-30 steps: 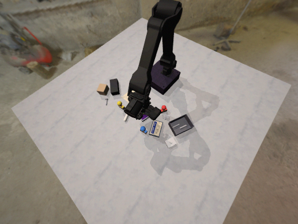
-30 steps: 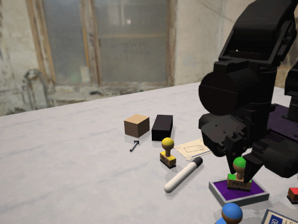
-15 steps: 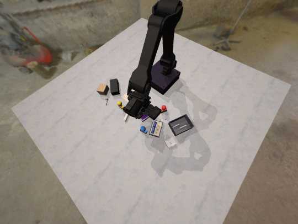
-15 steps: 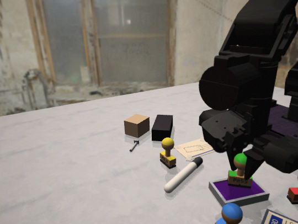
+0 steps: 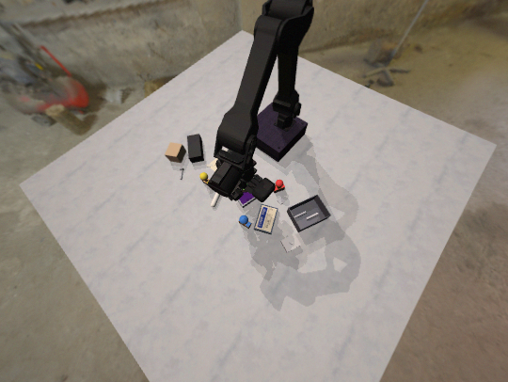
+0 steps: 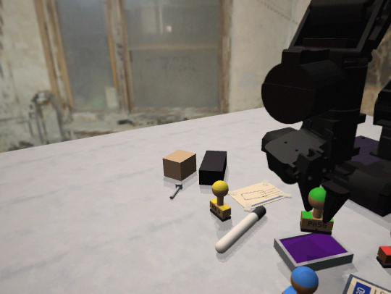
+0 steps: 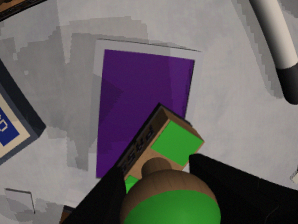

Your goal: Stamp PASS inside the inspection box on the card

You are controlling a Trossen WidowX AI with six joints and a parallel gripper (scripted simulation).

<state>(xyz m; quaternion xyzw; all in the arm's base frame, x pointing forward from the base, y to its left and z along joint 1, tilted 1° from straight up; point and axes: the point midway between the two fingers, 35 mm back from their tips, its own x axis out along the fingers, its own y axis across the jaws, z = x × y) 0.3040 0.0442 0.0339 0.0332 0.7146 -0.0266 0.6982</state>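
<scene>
The cream card lies 5 cm behind my gripper tip, 17 cm to the right of it and 7 cm below it. Also, from my gripper tip: PASS stamp (right at my gripper tip); then blue stamp (9 cm ahead, 6 cm to the left, 5 cm below); then purple ink pad (6 cm below).
</scene>
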